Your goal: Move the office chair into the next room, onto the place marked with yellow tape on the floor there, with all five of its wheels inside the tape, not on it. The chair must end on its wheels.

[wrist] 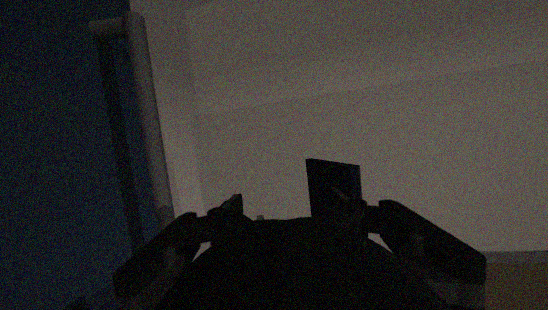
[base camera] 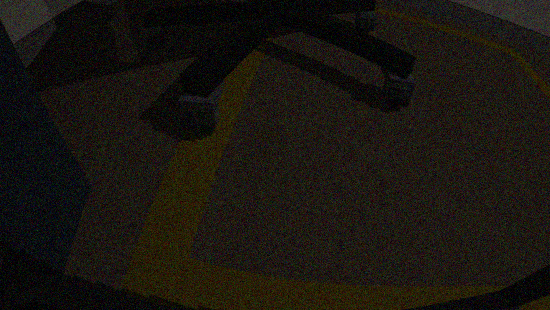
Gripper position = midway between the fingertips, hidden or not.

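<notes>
I can see my own gripper point(wrist: 284, 200). An office chair seat point(wrist: 321, 174) is visible to me as well.
</notes>
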